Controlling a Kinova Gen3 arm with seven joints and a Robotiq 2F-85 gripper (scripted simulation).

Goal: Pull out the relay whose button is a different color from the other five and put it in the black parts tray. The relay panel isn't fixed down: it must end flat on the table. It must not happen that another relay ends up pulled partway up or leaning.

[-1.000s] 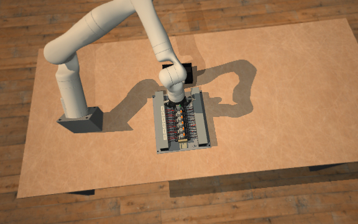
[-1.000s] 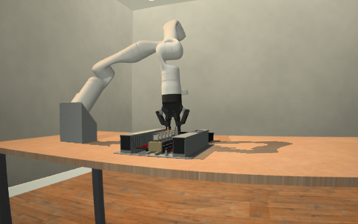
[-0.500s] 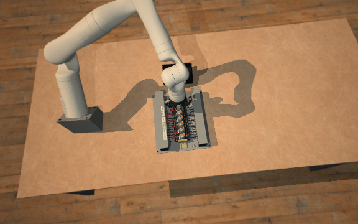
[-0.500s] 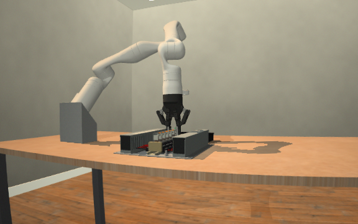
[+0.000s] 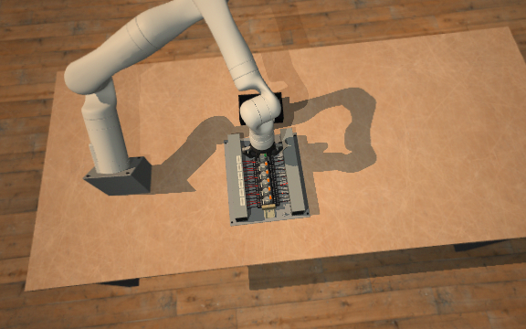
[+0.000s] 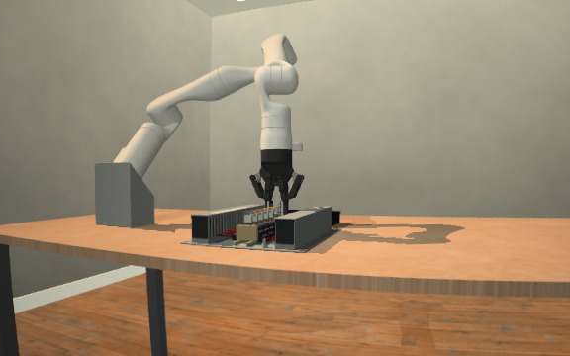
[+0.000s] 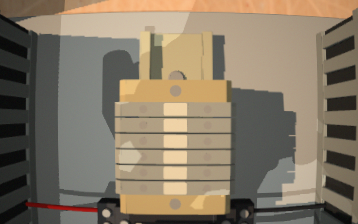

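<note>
The relay panel lies 5 cm to the right of my hand and 3 cm below it. Round my hand: black parts tray (2 cm ahead, 21 cm to the left, 4 cm below).
</note>
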